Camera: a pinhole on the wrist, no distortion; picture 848 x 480 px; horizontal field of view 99.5 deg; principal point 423.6 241.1 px. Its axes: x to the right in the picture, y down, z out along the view. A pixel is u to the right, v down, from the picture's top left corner.
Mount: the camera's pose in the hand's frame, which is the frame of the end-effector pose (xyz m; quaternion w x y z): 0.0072 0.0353 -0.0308 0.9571 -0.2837 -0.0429 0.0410
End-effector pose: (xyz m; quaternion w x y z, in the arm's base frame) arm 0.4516 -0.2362 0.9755 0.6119 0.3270 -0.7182 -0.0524
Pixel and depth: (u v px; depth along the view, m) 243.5 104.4 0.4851
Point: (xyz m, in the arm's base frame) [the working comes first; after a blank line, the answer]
In the camera's frame: -0.2434 -0.1847 0.4851

-0.0069 -0.1471 0.6854
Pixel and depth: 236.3 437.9 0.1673
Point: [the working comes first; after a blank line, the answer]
In the camera's frame: -0.0873 0.0917 0.1673

0.3280 -0.0483 0.9680
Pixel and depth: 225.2 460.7 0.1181
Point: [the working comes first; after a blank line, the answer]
In the camera's frame: -0.0653 0.0723 0.1181

0.3700 -0.0855 0.9796
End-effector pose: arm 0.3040 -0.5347 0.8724 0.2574 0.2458 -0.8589 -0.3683
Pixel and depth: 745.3 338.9 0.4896
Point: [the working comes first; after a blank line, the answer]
In the camera's frame: 0.4388 0.1334 0.4896

-0.2952 -0.3249 1.1215
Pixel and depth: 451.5 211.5 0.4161
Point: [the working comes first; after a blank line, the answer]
In the camera's frame: 0.0323 -0.0343 0.4161

0.0412 -0.2198 0.8485
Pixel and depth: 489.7 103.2 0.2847
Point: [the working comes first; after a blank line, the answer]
In the camera's frame: 0.0524 -0.1094 0.2847

0.0856 -0.3571 0.7988
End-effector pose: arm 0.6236 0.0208 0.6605 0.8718 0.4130 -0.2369 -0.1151
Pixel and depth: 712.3 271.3 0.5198
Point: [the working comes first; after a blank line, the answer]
In the camera's frame: 0.4181 0.0437 0.5198

0.7348 -0.1430 1.3037
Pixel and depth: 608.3 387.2 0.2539
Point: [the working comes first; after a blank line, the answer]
In the camera's frame: 0.1306 0.1033 0.2539

0.6477 0.0632 0.9770
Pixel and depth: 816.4 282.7 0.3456
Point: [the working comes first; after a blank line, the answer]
In the camera's frame: 0.3782 0.0401 0.3456

0.7902 -0.1015 1.1389
